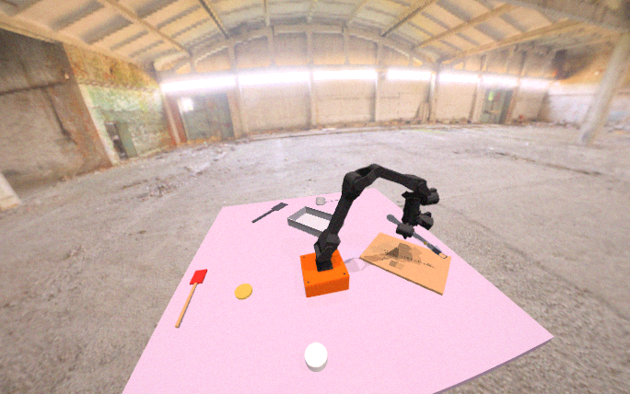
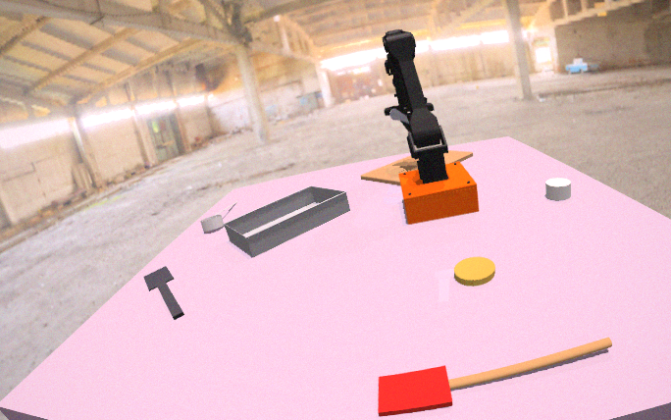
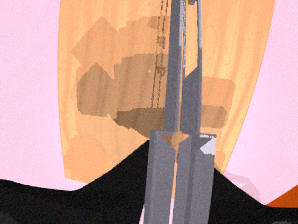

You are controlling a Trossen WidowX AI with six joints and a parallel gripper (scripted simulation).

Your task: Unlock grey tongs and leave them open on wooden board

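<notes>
Now: the wooden board 2 cm to the right of my gripper tip and 12 cm below it. Also, from my gripper tip: grey roasting tin (38 cm ahead, 35 cm to the left, 10 cm below); yellow disc (5 cm behind, 71 cm to the left, 12 cm below); white cylinder (33 cm behind, 45 cm to the left, 11 cm below).
</notes>
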